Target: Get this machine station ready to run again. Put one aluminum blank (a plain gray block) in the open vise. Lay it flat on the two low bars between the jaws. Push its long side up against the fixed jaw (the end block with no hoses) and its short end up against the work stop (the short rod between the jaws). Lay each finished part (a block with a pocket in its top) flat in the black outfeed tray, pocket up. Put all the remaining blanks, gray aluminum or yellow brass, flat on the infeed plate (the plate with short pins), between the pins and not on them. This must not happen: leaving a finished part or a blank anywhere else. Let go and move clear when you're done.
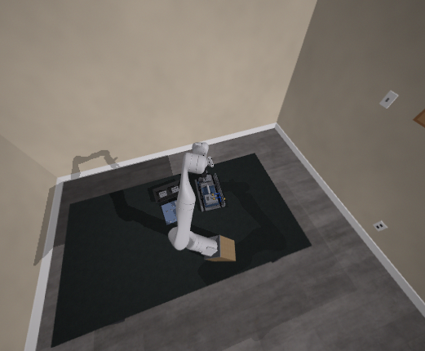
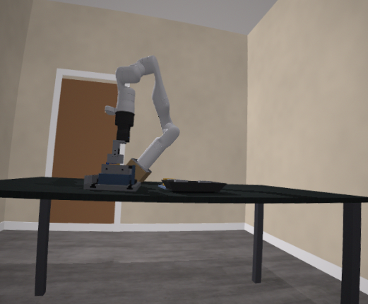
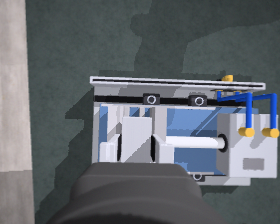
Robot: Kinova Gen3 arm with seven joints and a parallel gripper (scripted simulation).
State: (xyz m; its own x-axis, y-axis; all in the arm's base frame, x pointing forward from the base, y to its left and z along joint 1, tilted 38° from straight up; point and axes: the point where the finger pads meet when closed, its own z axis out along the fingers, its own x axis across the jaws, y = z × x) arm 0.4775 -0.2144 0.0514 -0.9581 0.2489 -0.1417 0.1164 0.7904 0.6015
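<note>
Right now the vise is 11 cm below my hand, 7 cm behind it and 1 cm to the left of it. Round my hand: bluish plate 31 cm to the left, 14 cm below, 12 cm behind; then yellow brass blank 26 cm to the left, 17 cm behind, 12 cm below.
</note>
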